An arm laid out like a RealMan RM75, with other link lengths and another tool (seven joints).
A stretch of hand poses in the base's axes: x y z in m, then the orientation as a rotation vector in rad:
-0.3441, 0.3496, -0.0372, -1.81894, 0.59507, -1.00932
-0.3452, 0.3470, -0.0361, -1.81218, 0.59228, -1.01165
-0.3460, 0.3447, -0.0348, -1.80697, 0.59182, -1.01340
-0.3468, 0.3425, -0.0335, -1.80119, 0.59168, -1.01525
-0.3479, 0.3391, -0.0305, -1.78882, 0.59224, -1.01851
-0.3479, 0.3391, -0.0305, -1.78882, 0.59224, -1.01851
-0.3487, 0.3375, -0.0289, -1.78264, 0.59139, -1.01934
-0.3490, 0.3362, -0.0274, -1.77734, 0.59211, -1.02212
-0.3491, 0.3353, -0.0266, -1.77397, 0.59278, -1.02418
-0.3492, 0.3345, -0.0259, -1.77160, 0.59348, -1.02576
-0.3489, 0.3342, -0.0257, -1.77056, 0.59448, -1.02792
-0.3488, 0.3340, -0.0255, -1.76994, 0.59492, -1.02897
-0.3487, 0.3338, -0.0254, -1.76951, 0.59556, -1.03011
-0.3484, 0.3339, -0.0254, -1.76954, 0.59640, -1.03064
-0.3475, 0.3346, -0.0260, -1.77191, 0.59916, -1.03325
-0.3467, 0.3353, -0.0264, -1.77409, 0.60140, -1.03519
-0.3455, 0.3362, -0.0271, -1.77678, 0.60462, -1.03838
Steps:
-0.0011, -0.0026, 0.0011, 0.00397, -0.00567, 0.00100
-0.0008, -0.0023, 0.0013, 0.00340, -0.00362, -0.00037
-0.0008, -0.0022, 0.0013, 0.00389, -0.00381, -0.00062
-0.0011, -0.0034, 0.0030, 0.00878, -0.00741, -0.00157
0.0000, 0.0000, 0.0000, 0.00000, 0.00000, 0.00000
-0.0008, -0.0016, 0.0016, 0.00451, -0.00379, 0.00040
-0.0003, -0.0013, 0.0015, 0.00325, -0.00369, -0.00175
-0.0001, -0.0009, 0.0008, 0.00198, -0.00240, -0.00142
-0.0001, -0.0008, 0.0007, 0.00138, -0.00166, -0.00123
0.0003, -0.0003, 0.0002, 0.00010, -0.00118, -0.00180
0.0001, -0.0002, 0.0002, 0.00013, -0.00065, -0.00084
0.0001, -0.0002, 0.0001, -0.00002, -0.00051, -0.00103
0.0003, 0.0001, 0.0000, -0.00008, 0.00011, -0.00086
0.0009, 0.0007, -0.0006, -0.00251, 0.00104, -0.00337
0.0008, 0.0007, -0.0004, -0.00217, 0.00106, -0.00265
0.0012, 0.0009, -0.0007, -0.00294, 0.00110, -0.00400

